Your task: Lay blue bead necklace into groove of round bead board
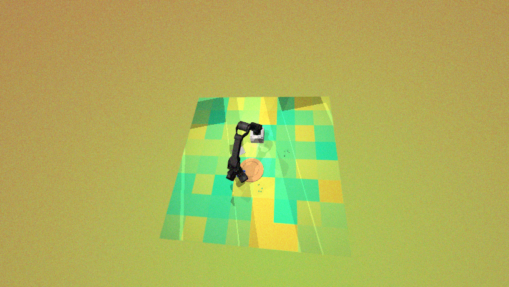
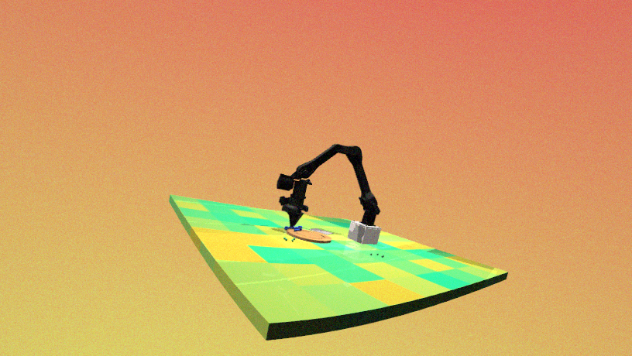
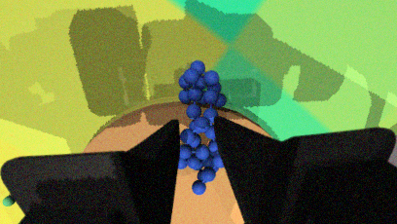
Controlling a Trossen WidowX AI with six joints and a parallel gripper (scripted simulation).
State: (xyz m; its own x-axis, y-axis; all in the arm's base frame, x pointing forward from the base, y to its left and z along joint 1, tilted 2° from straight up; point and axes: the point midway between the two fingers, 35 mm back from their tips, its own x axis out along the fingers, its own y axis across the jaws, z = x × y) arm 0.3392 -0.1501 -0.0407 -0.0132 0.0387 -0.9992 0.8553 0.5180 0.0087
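The round bead board lies 4 cm behind my gripper tip, 8 cm to the left of it and 1 cm below it. From my gripper tip the other things lie so: flat grey piece (21 cm behind, 2 cm to the right, 2 cm below).
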